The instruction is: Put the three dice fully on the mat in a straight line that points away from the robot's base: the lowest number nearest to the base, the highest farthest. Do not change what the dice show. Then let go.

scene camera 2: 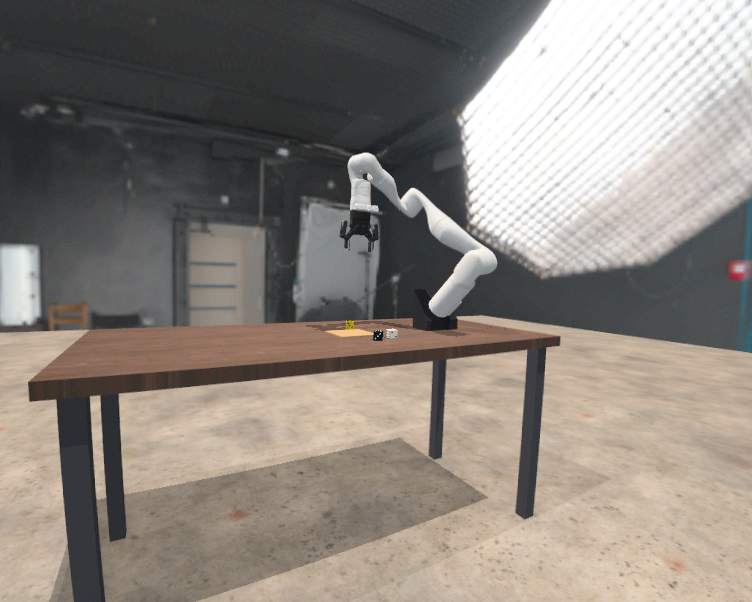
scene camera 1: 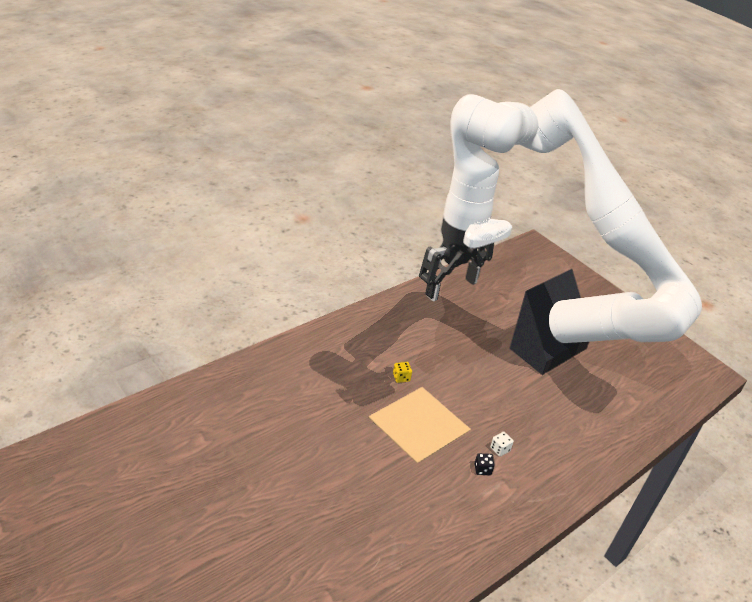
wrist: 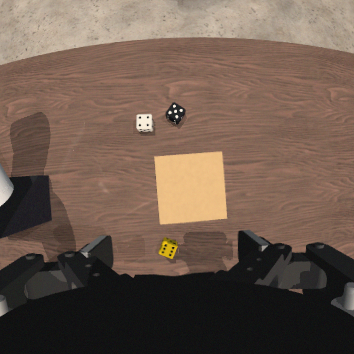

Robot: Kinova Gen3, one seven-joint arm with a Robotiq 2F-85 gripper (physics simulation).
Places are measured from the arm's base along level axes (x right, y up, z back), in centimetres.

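Pixels of known places: gripper, fingertip midpoint: (scene camera 2: 359,251) (scene camera 1: 451,290) (wrist: 174,247); arm's base, link origin: (scene camera 2: 438,308) (scene camera 1: 563,321).
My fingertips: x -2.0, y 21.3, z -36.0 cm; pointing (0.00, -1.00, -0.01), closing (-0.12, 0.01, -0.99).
Ahead of a thing's pixels: the offset from my fingertips to its top centre. Level surfaces: height alone.
The tan square mat @(dx -2.7, dy -29.5, dz -3.3 cm) (scene camera 1: 419,424) (scene camera 2: 348,333) (wrist: 191,188) lies flat on the table with no die on it. A yellow die @(dx +9.8, dy -26.9, dz +0.5 cm) (scene camera 1: 402,372) (scene camera 2: 349,324) (wrist: 168,248) shows six on top and lies just off one mat side. A white die @(dx -15.1, dy -26.9, dz +7.1 cm) (scene camera 1: 501,443) (scene camera 2: 391,333) (wrist: 144,122) shows four on top. A black die @(dx -17.5, dy -26.9, dz +1.1 cm) (scene camera 1: 484,463) (scene camera 2: 377,335) (wrist: 175,113) shows five on top. These two lie close together, apart, off the opposite side of the mat. My gripper (scene camera 1: 453,290) (scene camera 2: 360,248) (wrist: 174,247) is open and empty, pointing down, high above the table.
The robot's black base mount (scene camera 1: 544,332) (scene camera 2: 434,318) (wrist: 30,205) stands on the wooden table @(dy -29.9 cm) (scene camera 1: 219,477) (scene camera 2: 188,351) (wrist: 280,115), left of the mat in the wrist view. The arm's shadow falls near the yellow die. The table edge lies beyond the white and black dice.
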